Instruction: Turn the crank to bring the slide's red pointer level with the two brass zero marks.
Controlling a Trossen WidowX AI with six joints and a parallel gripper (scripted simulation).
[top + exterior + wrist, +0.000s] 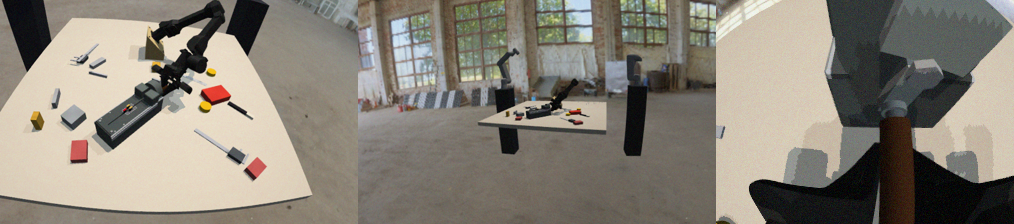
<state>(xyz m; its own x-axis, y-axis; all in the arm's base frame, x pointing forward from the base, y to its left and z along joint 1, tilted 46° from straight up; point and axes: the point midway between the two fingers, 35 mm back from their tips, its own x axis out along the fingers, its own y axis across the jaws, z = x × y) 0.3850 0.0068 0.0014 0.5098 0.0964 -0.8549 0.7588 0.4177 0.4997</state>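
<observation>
Right now my gripper tip is 3 cm below the brown handle, 1 cm to the right of it and 1 cm past it. Round my gripper tip: crank (4 cm above); grey bar (19 cm to the left, 16 cm behind, 3 cm below); red pointer (14 cm to the right, 12 cm ahead, 5 cm above).
</observation>
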